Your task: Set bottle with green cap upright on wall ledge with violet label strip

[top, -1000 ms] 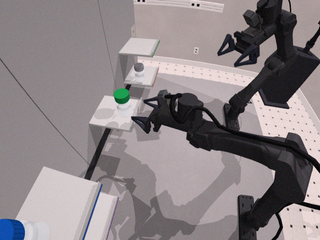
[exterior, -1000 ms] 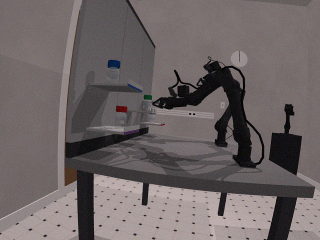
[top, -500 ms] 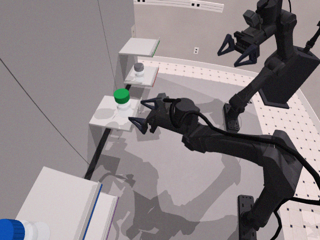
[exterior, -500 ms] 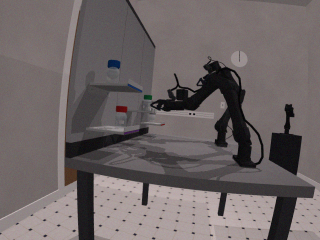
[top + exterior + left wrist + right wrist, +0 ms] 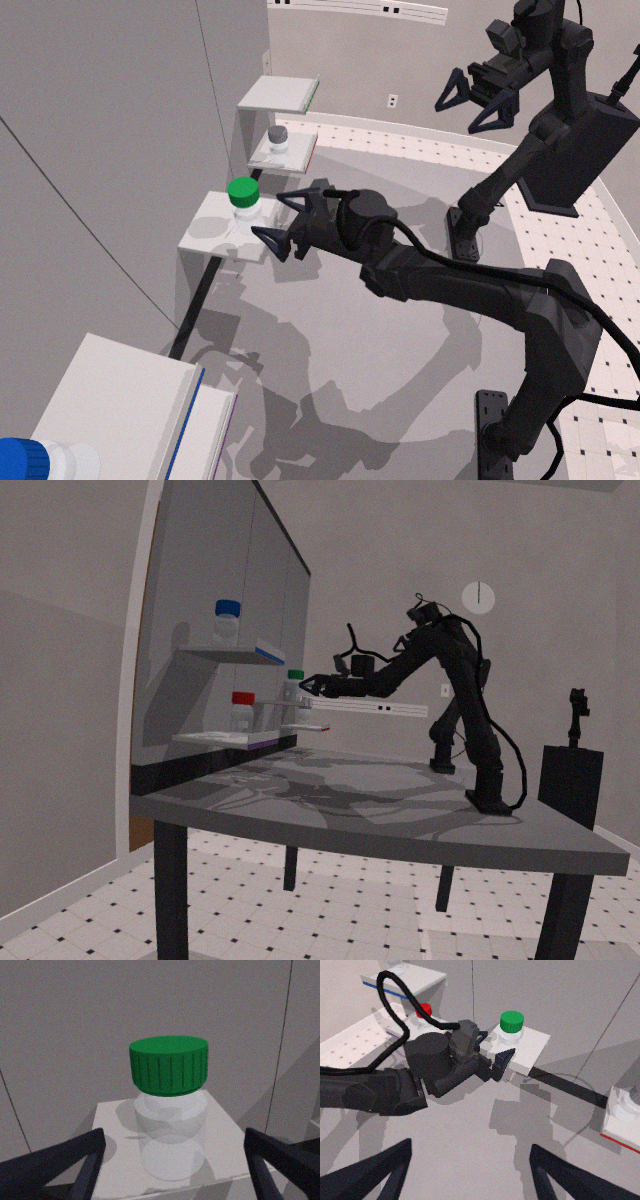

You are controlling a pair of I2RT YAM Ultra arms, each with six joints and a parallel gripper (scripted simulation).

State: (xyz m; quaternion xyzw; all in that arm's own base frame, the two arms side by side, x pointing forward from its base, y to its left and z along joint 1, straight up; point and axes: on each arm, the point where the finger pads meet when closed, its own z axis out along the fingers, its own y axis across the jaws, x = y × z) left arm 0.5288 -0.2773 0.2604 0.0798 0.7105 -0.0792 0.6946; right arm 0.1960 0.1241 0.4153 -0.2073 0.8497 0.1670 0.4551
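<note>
The green-capped bottle lies 5 cm ahead of my left hand, 1 cm to the right of it and 1 cm below it. Round my left hand: blue-capped bottle 43 cm to the left, 12 cm ahead, 9 cm above; grey-capped bottle 35 cm to the right, 10 cm below, 6 cm ahead; red-capped bottle 33 cm to the left, 10 cm below, 10 cm ahead.
</note>
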